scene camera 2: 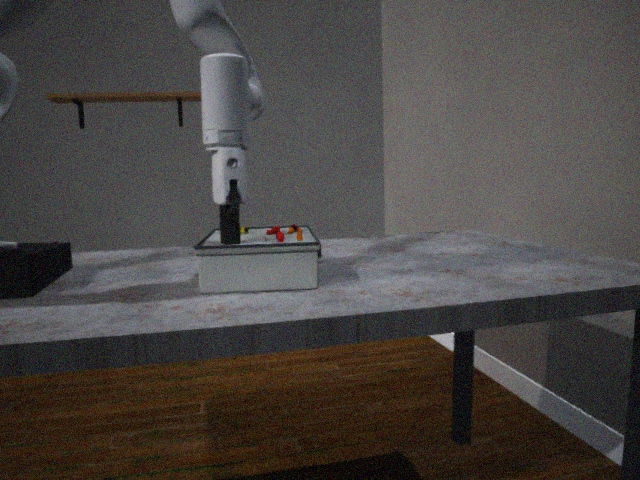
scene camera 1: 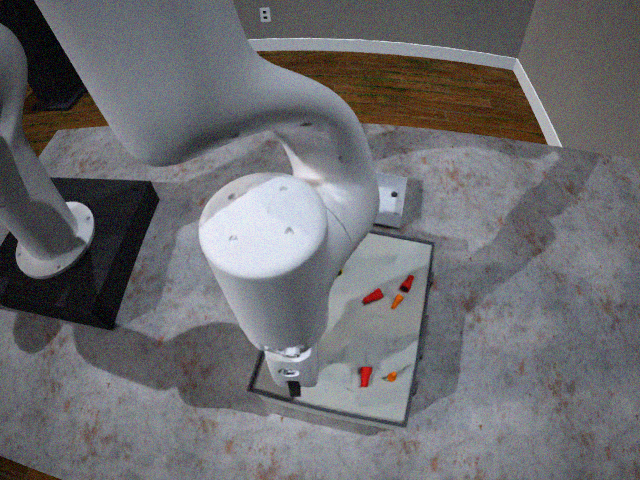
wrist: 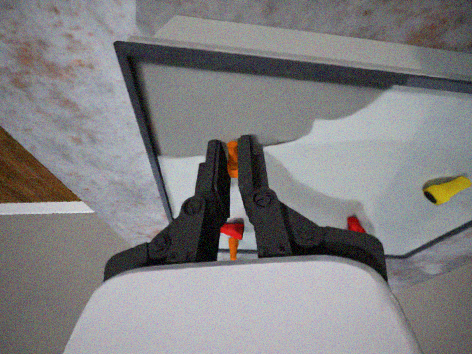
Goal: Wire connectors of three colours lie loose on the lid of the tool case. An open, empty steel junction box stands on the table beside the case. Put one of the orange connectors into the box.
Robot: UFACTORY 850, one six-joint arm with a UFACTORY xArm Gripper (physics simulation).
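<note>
My gripper (scene camera 1: 294, 388) (scene camera 2: 230, 241) (wrist: 233, 154) points down at the near left part of the tool case lid (scene camera 1: 372, 335) (wrist: 195, 100), fingertips at lid level. It is shut on an orange connector (wrist: 233, 161), whose orange body shows between the fingers in the wrist view; the fingers hide it in both scene views. Two more orange connectors lie on the lid: one (scene camera 1: 397, 301) beside two reds, another (scene camera 1: 391, 376) (scene camera 2: 299, 234) near the right edge. The steel junction box (scene camera 1: 391, 198) stands beyond the case's far edge, partly hidden by the arm in scene camera 1.
Red connectors (scene camera 1: 373, 296) (scene camera 1: 407, 283) (scene camera 1: 366, 376) lie on the lid. A yellow connector (wrist: 447, 191) (scene camera 2: 244, 230) lies farther back, mostly hidden by the arm in scene camera 1. The lid has a raised dark rim. The black robot base (scene camera 1: 135, 232) stands at the left.
</note>
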